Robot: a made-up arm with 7 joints.
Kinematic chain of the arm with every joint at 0, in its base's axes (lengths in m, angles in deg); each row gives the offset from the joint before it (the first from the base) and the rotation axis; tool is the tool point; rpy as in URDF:
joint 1: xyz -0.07 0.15 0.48 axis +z
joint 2: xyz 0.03 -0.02 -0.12 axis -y
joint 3: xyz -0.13 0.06 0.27 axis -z
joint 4: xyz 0.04 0.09 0 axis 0.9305 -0.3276 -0.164
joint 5: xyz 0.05 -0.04 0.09 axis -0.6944 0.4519 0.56
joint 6: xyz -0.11 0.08 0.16 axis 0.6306 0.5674 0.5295
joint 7: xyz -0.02 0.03 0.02 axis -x
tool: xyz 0 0.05 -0.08 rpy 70.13 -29.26 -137.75
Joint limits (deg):
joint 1: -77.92..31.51
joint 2: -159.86..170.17
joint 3: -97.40..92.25
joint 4: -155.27..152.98
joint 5: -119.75..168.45
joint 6: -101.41..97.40
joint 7: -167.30..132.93
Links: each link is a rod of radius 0.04 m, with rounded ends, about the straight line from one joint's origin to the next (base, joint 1, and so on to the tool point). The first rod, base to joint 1, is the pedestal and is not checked.
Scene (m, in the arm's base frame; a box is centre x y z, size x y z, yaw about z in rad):
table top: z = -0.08
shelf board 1: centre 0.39 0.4 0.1 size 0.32 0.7 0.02 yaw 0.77
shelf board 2: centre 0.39 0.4 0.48 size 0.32 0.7 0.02 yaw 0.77
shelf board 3: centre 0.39 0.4 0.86 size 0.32 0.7 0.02 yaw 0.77
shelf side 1: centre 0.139 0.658 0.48 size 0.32 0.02 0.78 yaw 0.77
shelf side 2: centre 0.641 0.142 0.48 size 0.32 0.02 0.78 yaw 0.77
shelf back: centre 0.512 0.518 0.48 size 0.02 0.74 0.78 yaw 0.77
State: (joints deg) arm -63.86 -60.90 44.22 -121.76 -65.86 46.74 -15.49
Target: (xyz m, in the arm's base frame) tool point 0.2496 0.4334 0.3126
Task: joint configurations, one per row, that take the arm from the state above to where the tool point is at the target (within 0.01 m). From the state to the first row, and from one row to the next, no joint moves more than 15 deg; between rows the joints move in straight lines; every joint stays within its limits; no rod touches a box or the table.
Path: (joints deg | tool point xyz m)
1: -49.81 -66.68 45.00 -121.53 -65.33 47.53 -18.94 | 0.3385 0.2527 0.3614
2: -35.77 -72.46 45.78 -121.30 -64.80 48.32 -22.39 | 0.3064 0.3474 0.3375
3: -21.72 -78.23 46.55 -121.07 -64.27 49.11 -25.83 | 0.2496 0.4334 0.3126

